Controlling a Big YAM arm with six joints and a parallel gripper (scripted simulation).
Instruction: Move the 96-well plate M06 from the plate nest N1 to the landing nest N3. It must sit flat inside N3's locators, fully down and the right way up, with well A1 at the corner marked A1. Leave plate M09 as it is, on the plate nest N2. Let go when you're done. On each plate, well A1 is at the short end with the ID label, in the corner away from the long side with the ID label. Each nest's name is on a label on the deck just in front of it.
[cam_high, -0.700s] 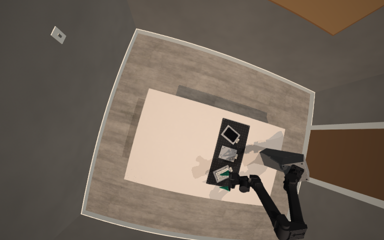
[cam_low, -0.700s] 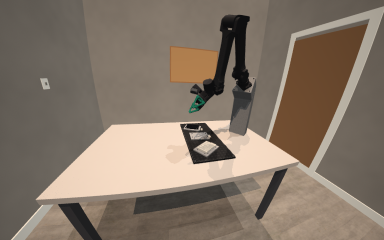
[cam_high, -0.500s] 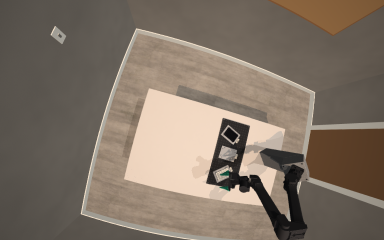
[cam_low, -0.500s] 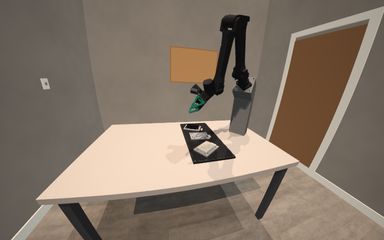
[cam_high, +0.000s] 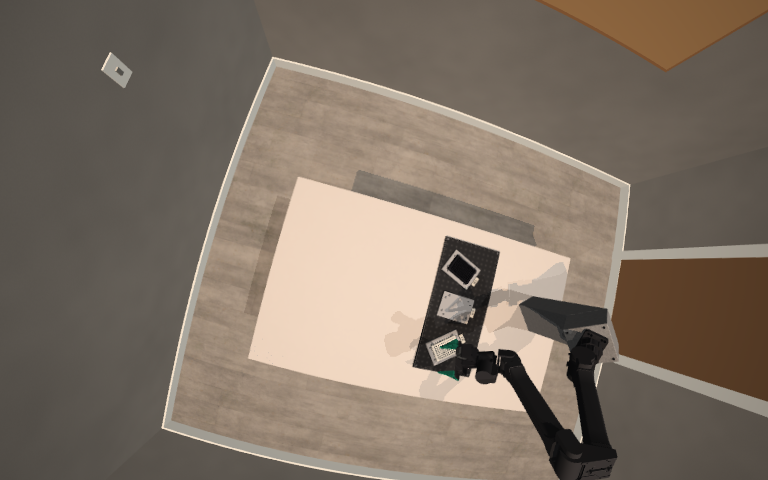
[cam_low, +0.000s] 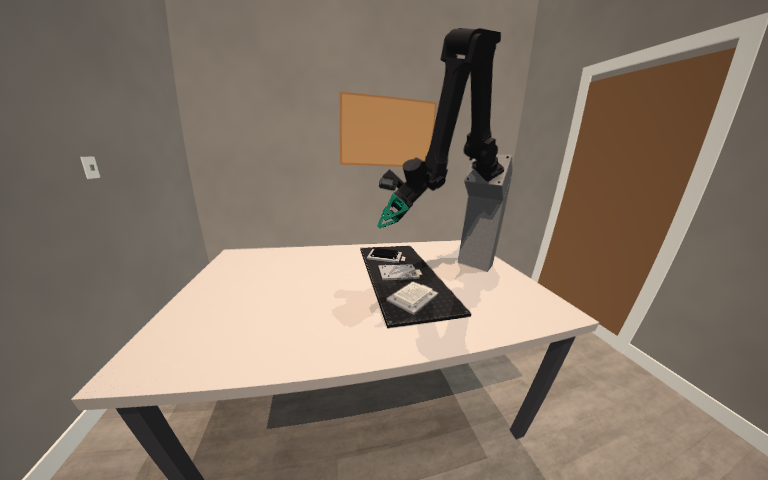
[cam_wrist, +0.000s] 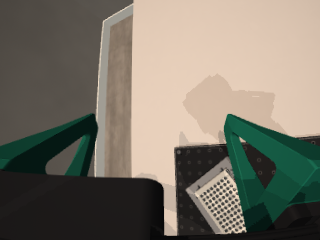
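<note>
Now: the black 96-well plate 39 cm to the right of my hand and 27 cm below it. The rest, counted from my hand: white 96-well plate (27 cm below, 12 cm behind, 2 cm to the right).
</note>
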